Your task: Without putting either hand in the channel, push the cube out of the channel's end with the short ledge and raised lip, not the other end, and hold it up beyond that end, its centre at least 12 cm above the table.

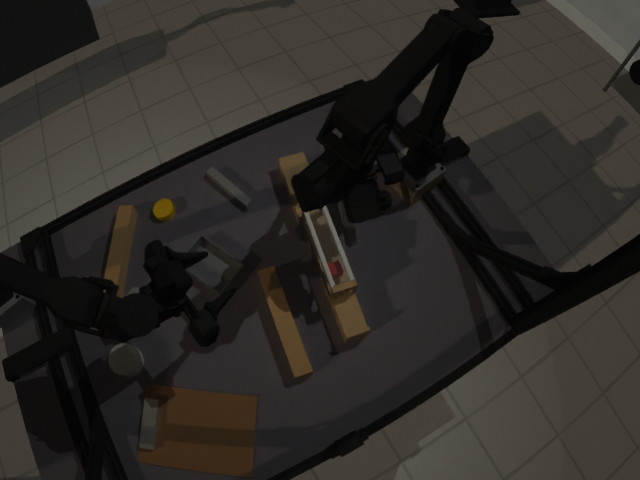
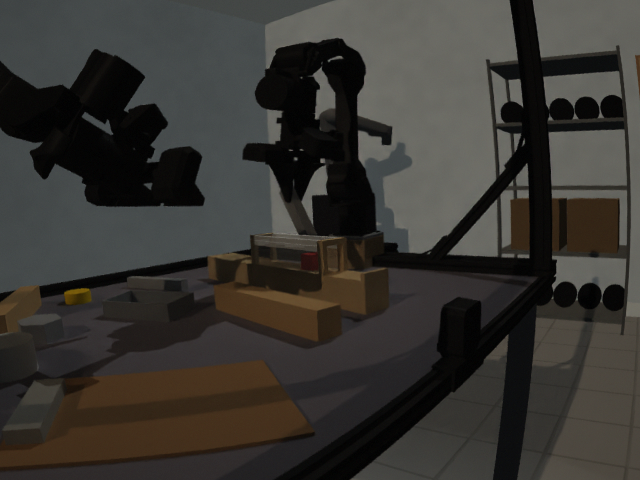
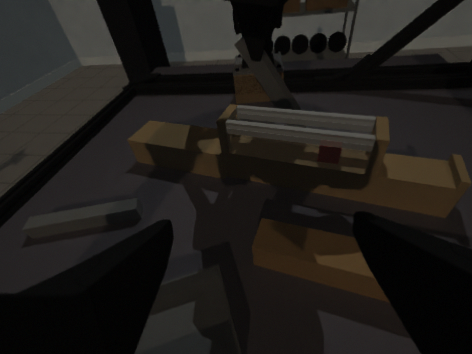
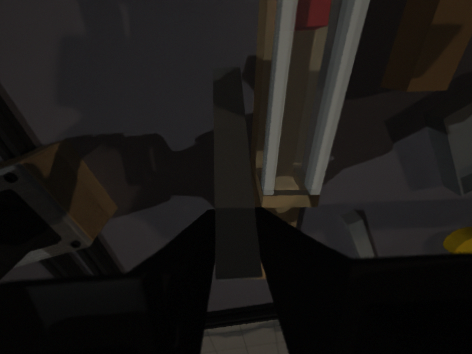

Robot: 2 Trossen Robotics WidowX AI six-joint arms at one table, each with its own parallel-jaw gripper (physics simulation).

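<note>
The red cube (image 1: 334,268) (image 2: 309,260) (image 3: 330,153) (image 4: 313,12) sits inside the wooden channel (image 1: 345,285) (image 2: 289,277) (image 3: 300,172) under two pale rails, near the end whose ledge (image 1: 351,312) (image 2: 356,284) (image 3: 420,170) carries a raised lip (image 3: 459,170). My right gripper (image 2: 293,193) (image 3: 258,57) (image 4: 235,216) is shut on a grey bar (image 2: 298,214) (image 3: 270,77) (image 4: 232,165), which slants down beside the channel, near its other end. My left gripper (image 1: 220,272) (image 3: 261,225) is open and empty, above the grey tray, apart from the channel.
An orange-brown block (image 1: 286,322) (image 2: 276,310) lies alongside the channel. The grey tray (image 2: 129,310), a loose grey bar (image 1: 227,187), a yellow disc (image 1: 163,209), another wooden block (image 1: 121,242), a pale cylinder (image 1: 125,360) and an orange mat (image 1: 206,454) (image 2: 206,403) are on the table.
</note>
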